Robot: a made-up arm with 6 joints. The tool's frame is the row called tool. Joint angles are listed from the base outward. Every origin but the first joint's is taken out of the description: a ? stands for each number. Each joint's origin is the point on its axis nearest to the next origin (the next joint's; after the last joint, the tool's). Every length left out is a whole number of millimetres.
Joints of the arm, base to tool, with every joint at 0 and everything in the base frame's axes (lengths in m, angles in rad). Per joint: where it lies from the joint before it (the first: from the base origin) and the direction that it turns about. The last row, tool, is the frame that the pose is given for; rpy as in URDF.
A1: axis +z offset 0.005 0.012 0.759
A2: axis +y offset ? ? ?
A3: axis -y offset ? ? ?
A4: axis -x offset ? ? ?
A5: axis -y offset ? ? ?
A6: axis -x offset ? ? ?
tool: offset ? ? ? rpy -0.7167 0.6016 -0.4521
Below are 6 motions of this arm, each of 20 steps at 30 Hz.
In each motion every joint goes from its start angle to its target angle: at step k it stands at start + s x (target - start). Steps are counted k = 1, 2, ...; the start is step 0. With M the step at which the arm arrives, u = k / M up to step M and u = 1 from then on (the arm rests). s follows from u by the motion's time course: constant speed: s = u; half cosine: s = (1 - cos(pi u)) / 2; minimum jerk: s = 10 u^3 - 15 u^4 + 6 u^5.
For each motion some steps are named. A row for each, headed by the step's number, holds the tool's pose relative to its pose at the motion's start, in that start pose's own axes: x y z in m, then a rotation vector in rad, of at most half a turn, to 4 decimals.
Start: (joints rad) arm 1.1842 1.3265 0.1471 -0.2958 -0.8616 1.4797
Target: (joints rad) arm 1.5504 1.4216 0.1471 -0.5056 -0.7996 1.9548
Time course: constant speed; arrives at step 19
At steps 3, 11, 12, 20:
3: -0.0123 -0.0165 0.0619 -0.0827 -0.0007 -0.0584
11: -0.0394 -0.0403 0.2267 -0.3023 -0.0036 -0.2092
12: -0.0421 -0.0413 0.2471 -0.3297 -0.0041 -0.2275
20: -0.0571 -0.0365 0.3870 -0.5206 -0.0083 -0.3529

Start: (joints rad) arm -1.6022 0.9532 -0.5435 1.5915 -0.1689 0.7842
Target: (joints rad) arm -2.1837 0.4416 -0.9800 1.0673 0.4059 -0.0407
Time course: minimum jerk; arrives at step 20
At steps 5, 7, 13, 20:
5: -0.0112 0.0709 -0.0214 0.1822 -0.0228 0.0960
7: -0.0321 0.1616 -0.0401 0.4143 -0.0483 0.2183
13: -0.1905 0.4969 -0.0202 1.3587 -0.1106 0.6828
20: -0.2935 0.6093 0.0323 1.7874 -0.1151 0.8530

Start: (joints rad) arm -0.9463 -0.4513 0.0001 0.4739 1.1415 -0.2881
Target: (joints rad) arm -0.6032 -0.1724 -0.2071 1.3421 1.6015 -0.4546
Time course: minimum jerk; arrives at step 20
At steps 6, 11, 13, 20:
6: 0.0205 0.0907 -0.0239 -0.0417 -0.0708 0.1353
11: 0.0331 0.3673 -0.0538 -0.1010 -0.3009 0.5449
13: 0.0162 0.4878 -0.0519 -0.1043 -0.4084 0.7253
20: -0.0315 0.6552 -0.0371 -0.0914 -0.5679 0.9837

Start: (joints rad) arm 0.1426 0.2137 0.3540 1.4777 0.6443 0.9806
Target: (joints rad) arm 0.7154 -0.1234 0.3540 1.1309 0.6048 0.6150
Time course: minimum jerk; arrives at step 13
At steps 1, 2, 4, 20:
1: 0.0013 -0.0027 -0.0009 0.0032 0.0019 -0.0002
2: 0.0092 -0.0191 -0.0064 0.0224 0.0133 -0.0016
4: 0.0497 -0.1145 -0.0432 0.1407 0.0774 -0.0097
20: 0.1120 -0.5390 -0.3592 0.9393 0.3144 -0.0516

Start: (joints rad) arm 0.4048 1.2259 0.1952 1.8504 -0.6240 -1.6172
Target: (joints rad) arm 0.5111 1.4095 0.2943 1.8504 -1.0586 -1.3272
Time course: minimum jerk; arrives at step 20
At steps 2, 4, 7, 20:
2: -0.0002 0.0019 0.0004 -0.0008 0.0016 -0.0043
4: -0.0017 0.0131 0.0028 -0.0052 0.0107 -0.0289
7: -0.0065 0.0535 0.0104 -0.0216 0.0443 -0.1171
20: -0.0222 0.2324 0.0294 -0.0937 0.2087 -0.4906

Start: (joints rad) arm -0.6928 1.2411 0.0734 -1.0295 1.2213 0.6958
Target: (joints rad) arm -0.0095 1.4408 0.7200 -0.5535 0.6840 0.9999
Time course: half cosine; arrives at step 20
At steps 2, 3, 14, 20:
2: -0.0105 0.0128 0.0129 -0.0180 -0.0245 0.0125
3: -0.0242 0.0285 0.0284 -0.0402 -0.0549 0.0273
14: -0.6023 0.3805 0.2274 -0.5725 -0.8709 0.2290
20: -0.8216 0.4429 0.1980 -0.6953 -1.1182 0.2277

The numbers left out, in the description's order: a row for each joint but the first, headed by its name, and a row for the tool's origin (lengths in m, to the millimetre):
A2: 0.008 0.001 0
A3: -0.025 0 0.692
A4: 1.059 0 -0.025
A5: 0 -0.251 0.018
A6: 0.007 0 0.021
tool: 0 -0.024 0.011

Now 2 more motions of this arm.
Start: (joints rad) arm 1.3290 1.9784 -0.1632 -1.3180 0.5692 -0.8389
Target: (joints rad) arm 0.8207 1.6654 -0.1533 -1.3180 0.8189 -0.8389
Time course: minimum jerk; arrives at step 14
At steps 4, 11, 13, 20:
4: -0.0081 0.0391 -0.0090 0.0524 -0.0079 0.0652
11: -0.1010 0.2210 0.0425 0.3954 -0.1155 0.3772
13: -0.1115 0.2318 0.0540 0.4284 -0.1293 0.3993
20: -0.1120 0.2323 0.0546 0.4301 -0.1300 0.4003

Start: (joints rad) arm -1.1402 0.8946 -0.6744 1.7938 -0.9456 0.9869
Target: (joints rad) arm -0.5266 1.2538 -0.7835 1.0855 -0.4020 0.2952
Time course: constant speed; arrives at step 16
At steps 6, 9, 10, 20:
6: -0.1087 -0.1396 0.0638 0.2297 -0.1708 -0.0312
9: -0.1600 -0.1868 0.1152 0.3184 -0.2724 -0.0018
10: -0.1760 -0.1988 0.1346 0.3447 -0.3065 0.0151
20: -0.2549 -0.2288 0.2665 0.4779 -0.4906 0.1884

